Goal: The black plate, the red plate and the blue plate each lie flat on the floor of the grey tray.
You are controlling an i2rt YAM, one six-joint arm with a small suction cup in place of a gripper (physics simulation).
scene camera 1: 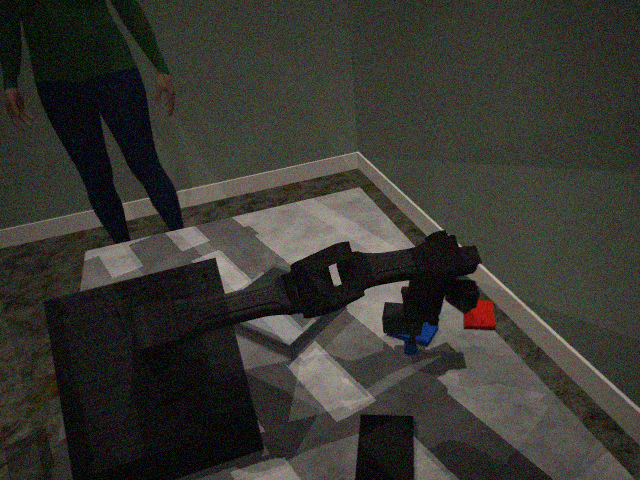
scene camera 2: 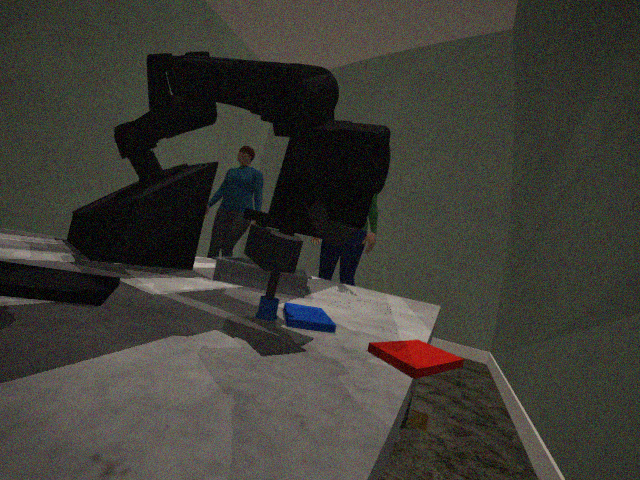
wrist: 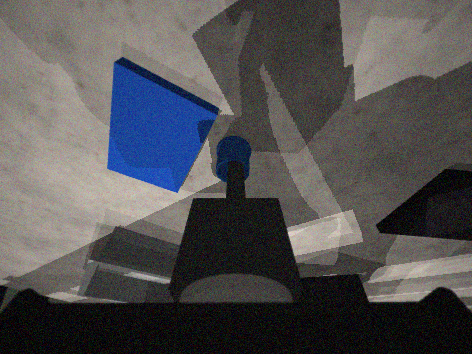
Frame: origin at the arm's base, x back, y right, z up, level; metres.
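Seen in the pictures: end effector, tool point: (scene camera 1: 408, 354) (wrist: 235, 148); arm's base, origin of the base link: (scene camera 1: 153, 339) (scene camera 2: 154, 181).
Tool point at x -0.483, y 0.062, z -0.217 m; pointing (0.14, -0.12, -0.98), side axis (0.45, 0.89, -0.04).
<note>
Pixels of each thing's top centre, then the offset from my tool point to it.
- blue plate, middle of its top: (wrist: 154, 145) (scene camera 2: 307, 312) (scene camera 1: 412, 328) dx -0.041, dy -0.049, dz +0.019 m
- red plate, middle of its top: (scene camera 2: 417, 351) (scene camera 1: 478, 312) dx -0.198, dy -0.019, dz +0.018 m
- grey tray, middle of its top: (wrist: 152, 295) (scene camera 1: 280, 299) (scene camera 2: 269, 265) dx +0.190, dy -0.261, dz +0.059 m
- long black block, middle of its top: (scene camera 2: 41, 276) (scene camera 1: 385, 446) dx +0.170, dy +0.193, dz +0.019 m
My suction cup (scene camera 1: 409, 351) (scene camera 2: 267, 313) (wrist: 233, 146) is blue, with nothing on it, and hangs a little above the table beside the blue plate. The blue plate (scene camera 1: 427, 334) (scene camera 2: 309, 317) (wrist: 155, 127) lies flat on the table, apart from the cup; in scene camera 1 the wrist partly hides it. The red plate (scene camera 1: 480, 315) (scene camera 2: 415, 354) lies flat near the table's edge. The grey tray (scene camera 1: 279, 346) (scene camera 2: 242, 273) (wrist: 135, 247) stands between the arm's base and the blue plate, its floor largely hidden. I cannot make out the black plate for certain.
A long black block (scene camera 1: 385, 444) (scene camera 2: 56, 283) (wrist: 435, 207) lies on the table, at the bottom in scene camera 1. The large dark arm base (scene camera 1: 155, 372) (scene camera 2: 149, 222) stands at the left. People stand beyond the table.
</note>
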